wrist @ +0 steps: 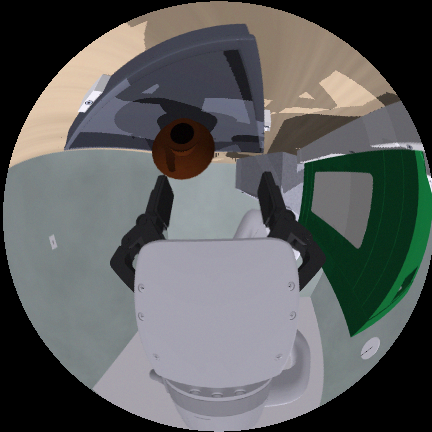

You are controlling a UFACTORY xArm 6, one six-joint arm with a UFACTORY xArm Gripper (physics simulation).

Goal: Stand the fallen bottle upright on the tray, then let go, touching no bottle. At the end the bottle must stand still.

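Places are measured from the arm's base along level axes (x ahead, y left, z up), in millimetres.
Pixels of known places: gripper, fingertip midpoint: (214, 181).
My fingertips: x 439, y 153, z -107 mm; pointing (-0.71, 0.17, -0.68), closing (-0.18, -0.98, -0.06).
Note:
Behind a point stands the place of what it marks.
The brown bottle (183, 162) @(x 441, y 182, z -126 mm) lies on the dark grey tray (215, 32) in the upper middle of the wrist view. Its dark open mouth faces the camera, and its body extends away past the tray's far edge in the picture. Its base and green band are hidden behind the body. My gripper (214, 181) @(x 439, y 153, z -107 mm) is open, with nothing between its fingers. The bottle shows beyond the left fingertip, apart from both fingers as far as can be seen.
A green bin (395, 225) with a grey panel is at the right. A grey block (257, 172) @(x 104, y 84, z -128 mm) shows beyond the right fingertip, with a pale arm part (247, 225) @(x 279, y 112, z -11 mm) below it. White brackets (95, 95) (267, 120) @(x 434, y 104, z -173 mm) sit at the tray's sides on the wooden table (120, 50).

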